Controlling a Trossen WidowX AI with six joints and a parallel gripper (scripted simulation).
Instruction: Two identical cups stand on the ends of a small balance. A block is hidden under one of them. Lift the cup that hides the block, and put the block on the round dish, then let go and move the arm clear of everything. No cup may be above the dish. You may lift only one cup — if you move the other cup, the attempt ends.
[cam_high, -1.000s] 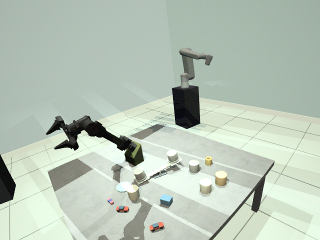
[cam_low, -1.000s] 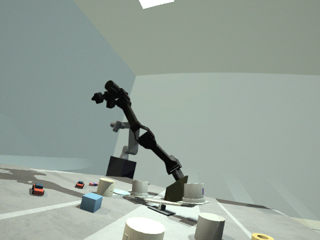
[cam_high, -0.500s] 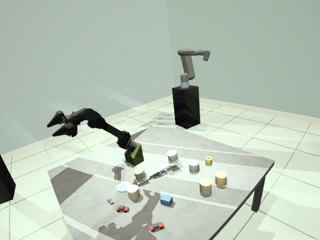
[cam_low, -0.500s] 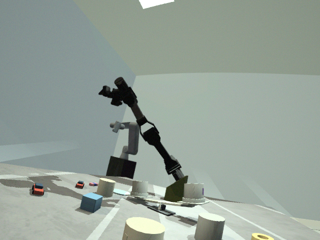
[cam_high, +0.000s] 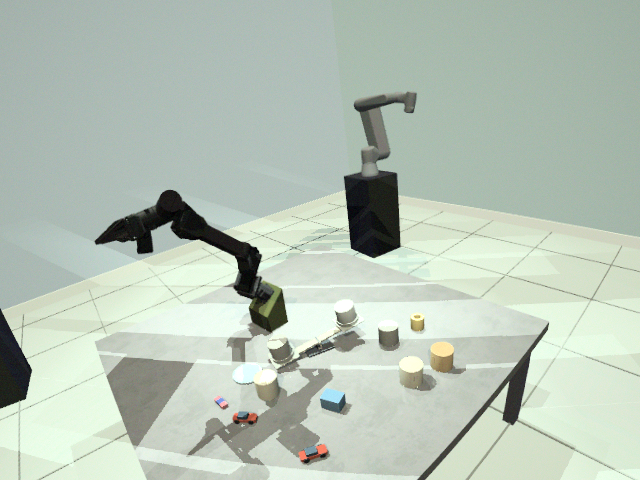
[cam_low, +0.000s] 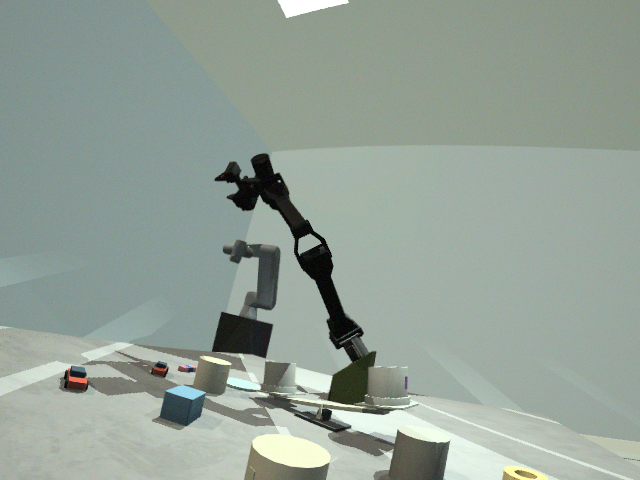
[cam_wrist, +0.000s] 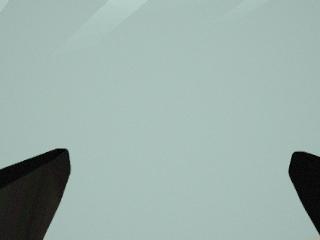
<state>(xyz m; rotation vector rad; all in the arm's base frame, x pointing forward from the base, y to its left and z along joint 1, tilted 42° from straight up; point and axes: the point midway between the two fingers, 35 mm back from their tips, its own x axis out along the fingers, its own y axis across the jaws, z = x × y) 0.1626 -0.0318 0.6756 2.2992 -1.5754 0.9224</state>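
Right now the grey block is 1 cm ahead of my gripper tip, 42 cm to the left of it and 53 cm below it. From my gripper tip the other things lie so: blue cube: 28 cm ahead, 44 cm to the left, 55 cm below; then small balance: 3 cm ahead, 55 cm to the left, 53 cm below; then round dish: 1 cm behind, 29 cm to the left, 57 cm below.
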